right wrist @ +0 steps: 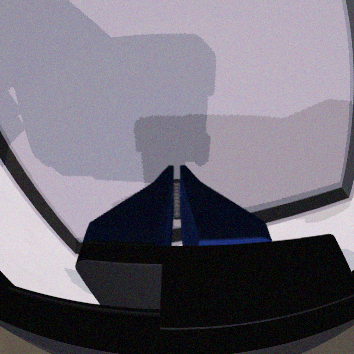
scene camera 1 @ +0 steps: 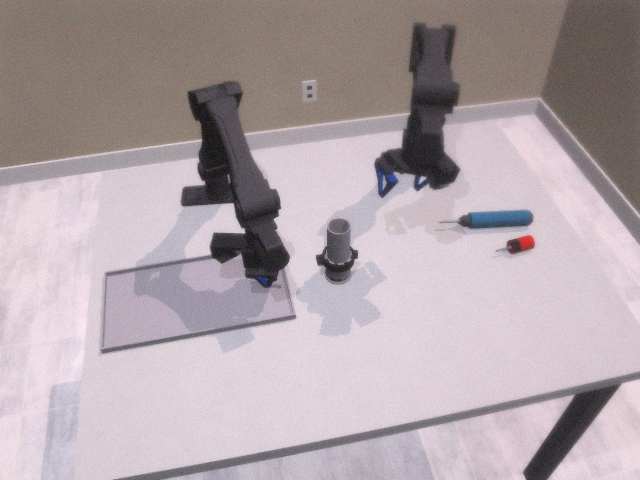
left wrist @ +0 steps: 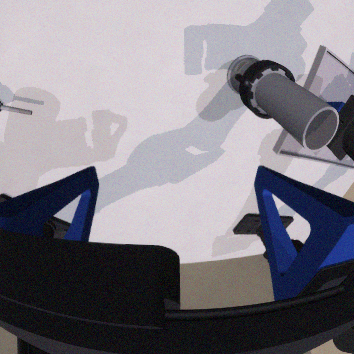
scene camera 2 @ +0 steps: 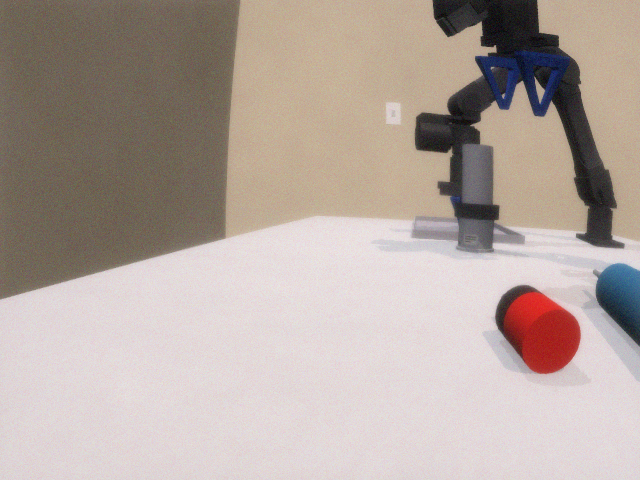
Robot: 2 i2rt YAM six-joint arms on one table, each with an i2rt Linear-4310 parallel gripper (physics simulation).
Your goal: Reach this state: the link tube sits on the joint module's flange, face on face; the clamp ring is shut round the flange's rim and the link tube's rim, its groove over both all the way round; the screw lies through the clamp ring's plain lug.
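Places are measured from the left arm's base along level axes (x left, y back, z up), in millimetres.
Pixels of known places: left gripper, fingertip midpoint: [scene camera 1: 398, 192] [left wrist: 176, 174] [scene camera 2: 520, 112]; right gripper, fingertip midpoint: [right wrist: 176, 174] [scene camera 1: 267, 286]; right arm's base, origin of the base link: [scene camera 1: 219, 195] [scene camera 2: 598, 242].
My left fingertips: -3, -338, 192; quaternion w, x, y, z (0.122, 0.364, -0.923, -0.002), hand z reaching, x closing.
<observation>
Behind a point stands the place of what it marks, as x, y, z.
The grey link tube [scene camera 1: 339, 238] @[-103, -464, 148] stands upright on the joint module [scene camera 1: 336, 273] @[-108, -467, 36] in the middle of the table. The black clamp ring [scene camera 1: 336, 256] @[-109, -464, 90] sits round their joint; I cannot tell how far it is shut. They also show in the left wrist view, tube [left wrist: 298, 110] @[-86, -432, 144] and ring [left wrist: 253, 88] @[-89, -423, 68]. My right gripper [scene camera 1: 266, 281] @[-258, -519, 4] is low over the tray's right end. In the right wrist view its fingers [right wrist: 176, 175] @[-258, -519, 4] are shut on the small screw [right wrist: 176, 198] @[-246, -517, 10]. My left gripper [scene camera 1: 400, 180] @[-3, -338, 192] is open and empty, behind the tube and above the table.
A shallow grey tray [scene camera 1: 193, 305] @[-400, -615, 4] lies left of the joint module. A blue-handled screwdriver [scene camera 1: 496, 218] @[234, -193, 37] and a short red-handled driver [scene camera 1: 519, 244] @[294, -263, 31] lie on the right side of the table. Both arm bases stand at the back.
</observation>
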